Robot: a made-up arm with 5 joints.
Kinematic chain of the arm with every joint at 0, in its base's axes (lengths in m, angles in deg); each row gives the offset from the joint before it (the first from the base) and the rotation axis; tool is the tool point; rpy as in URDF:
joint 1: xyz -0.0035 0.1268 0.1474 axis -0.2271 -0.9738 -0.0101
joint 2: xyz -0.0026 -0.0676 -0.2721 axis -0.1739 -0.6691 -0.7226
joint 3: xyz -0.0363 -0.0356 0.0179 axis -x
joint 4: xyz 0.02 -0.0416 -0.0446 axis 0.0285 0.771 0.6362
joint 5: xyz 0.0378 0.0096 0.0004 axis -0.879 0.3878 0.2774
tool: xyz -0.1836 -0.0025 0.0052 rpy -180 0 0
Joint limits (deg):
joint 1: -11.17..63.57
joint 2: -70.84..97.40
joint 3: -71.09..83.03
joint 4: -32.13..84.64
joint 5: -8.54..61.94
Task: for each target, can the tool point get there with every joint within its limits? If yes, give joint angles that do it. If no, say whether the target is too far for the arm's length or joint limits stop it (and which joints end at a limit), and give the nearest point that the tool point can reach.
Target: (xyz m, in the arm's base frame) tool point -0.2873 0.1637 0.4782
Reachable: no: joint limits stop it (at a limit: joint 1, joint 4, joint 5) | nearest point -0.1380 0.0756 0.0326 | short by 0.478 m
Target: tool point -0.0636 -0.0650 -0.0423
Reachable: yes | joints 7.73 -40.58 50.15 -15.64 50.89
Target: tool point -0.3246 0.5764 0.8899
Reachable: no: too far | nearest point -0.1283 0.1221 0.0187 | short by 1.002 m
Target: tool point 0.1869 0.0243 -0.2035
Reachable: yes | joints 46.22 57.11 8.36 -20.03 24.84
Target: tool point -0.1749 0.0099 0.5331
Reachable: no: joint limits stop it (at a limit: joint 1, joint 4, joint 5) | nearest point 0.1169 -0.0200 0.1771 | short by 0.461 m
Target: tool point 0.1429 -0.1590 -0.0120
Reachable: yes | joints 39.49 -25.46 -30.34 59.43 24.24
